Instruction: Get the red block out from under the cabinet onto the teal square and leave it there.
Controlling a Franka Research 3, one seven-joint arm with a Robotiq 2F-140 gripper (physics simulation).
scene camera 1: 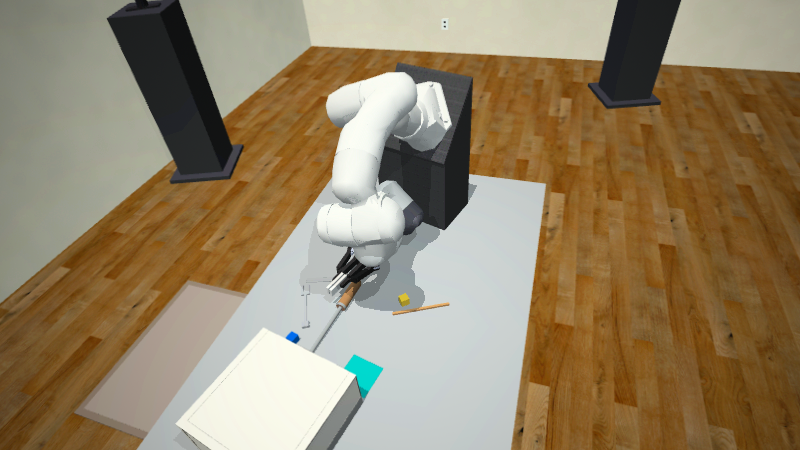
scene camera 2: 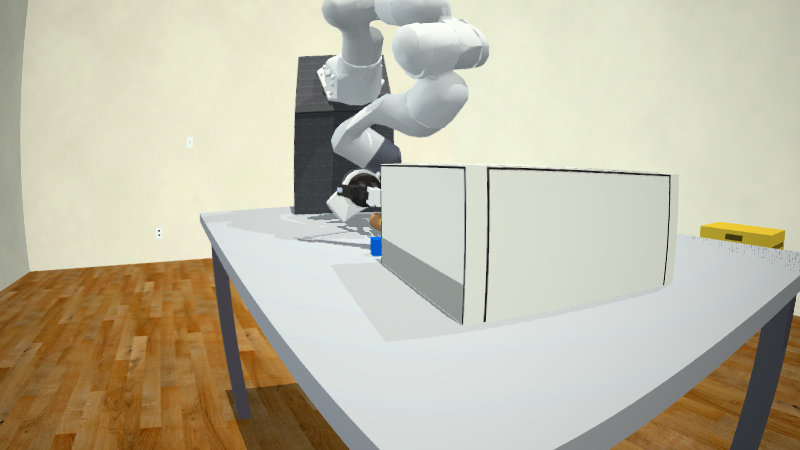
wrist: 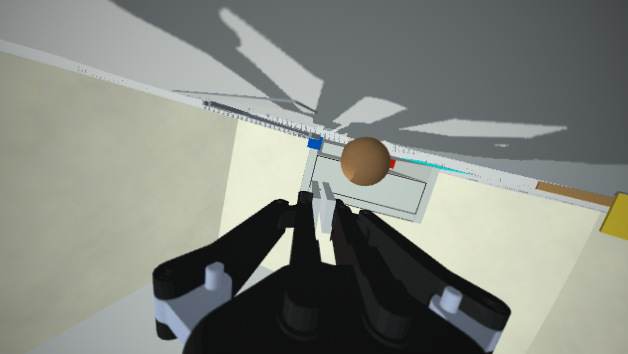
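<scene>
The red block (wrist: 392, 163) shows as a small patch under the cabinet (scene camera 1: 268, 391) (scene camera 2: 576, 235) (wrist: 370, 195), partly hidden by the wooden handle (scene camera 1: 349, 295) (scene camera 2: 375, 221) (wrist: 366, 161) in the wrist view. The handle belongs to a tool whose grey shaft (scene camera 1: 324, 330) runs to the cabinet. The teal square (scene camera 1: 366, 372) (wrist: 435, 165) lies beside the cabinet's near right corner in scene camera 1. My gripper (scene camera 1: 333, 287) (wrist: 318, 193) is shut, with a narrow empty gap between its pads. The handle is beside the fingertips, outside them.
A blue block (scene camera 1: 292, 337) (scene camera 2: 375, 246) (wrist: 315, 143) sits near the cabinet's front edge. A thin grey bracket (scene camera 1: 306, 307) lies left of the tool. A yellow block (scene camera 1: 403, 299) (wrist: 617, 217) and an orange stick (scene camera 1: 420, 308) (wrist: 570, 192) lie to its right.
</scene>
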